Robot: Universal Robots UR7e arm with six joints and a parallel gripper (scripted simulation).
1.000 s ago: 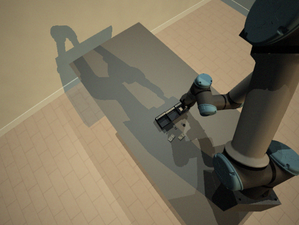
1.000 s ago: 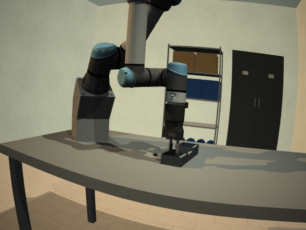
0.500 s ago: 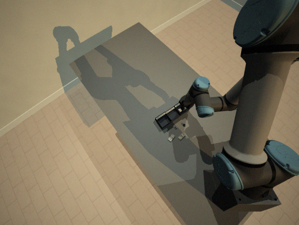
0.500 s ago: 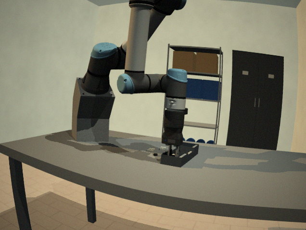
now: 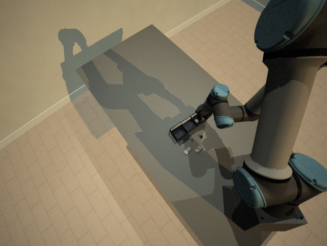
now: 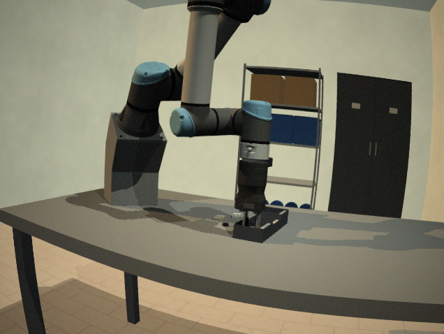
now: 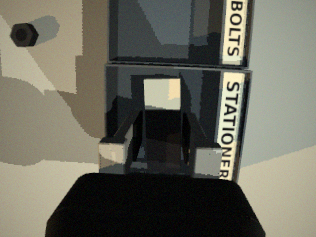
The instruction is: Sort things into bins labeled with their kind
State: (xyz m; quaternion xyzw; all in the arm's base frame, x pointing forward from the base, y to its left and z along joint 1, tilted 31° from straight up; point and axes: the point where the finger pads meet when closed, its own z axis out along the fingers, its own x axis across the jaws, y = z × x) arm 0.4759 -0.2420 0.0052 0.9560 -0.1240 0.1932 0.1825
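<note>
Right now my hand is 4 cm past the pale hex nut, 14 cm to the right of it and 3 cm above it. Round my hand: dark hex nut (8 cm behind, 9 cm to the left, 3 cm below).
</note>
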